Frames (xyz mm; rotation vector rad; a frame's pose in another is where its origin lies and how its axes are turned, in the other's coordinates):
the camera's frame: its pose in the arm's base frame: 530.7 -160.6 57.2 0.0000 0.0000 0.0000
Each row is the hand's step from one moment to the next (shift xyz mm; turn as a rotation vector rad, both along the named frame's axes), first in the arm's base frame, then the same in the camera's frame.
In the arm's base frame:
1: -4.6 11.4 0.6 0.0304 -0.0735 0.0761
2: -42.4 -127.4 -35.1 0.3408 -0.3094 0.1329
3: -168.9 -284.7 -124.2 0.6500 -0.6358 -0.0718
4: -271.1 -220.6 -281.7 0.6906 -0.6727 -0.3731
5: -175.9 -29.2 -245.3 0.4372 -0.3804 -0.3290
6: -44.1 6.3 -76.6 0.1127 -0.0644 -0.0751
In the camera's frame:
1: -4.6 11.4 0.6 0.0304 -0.0735 0.0761
2: -42.4 -127.4 -35.1 0.3408 -0.3094 0.1329
3: -168.9 -284.7 -124.2 0.6500 -0.6358 -0.0718
4: -271.1 -220.6 -281.7 0.6906 -0.6727 -0.3731
5: -175.9 -29.2 -245.3 0.4372 -0.3804 -0.3290
6: -44.1 6.3 -76.6 0.1127 -0.0644 -0.0751

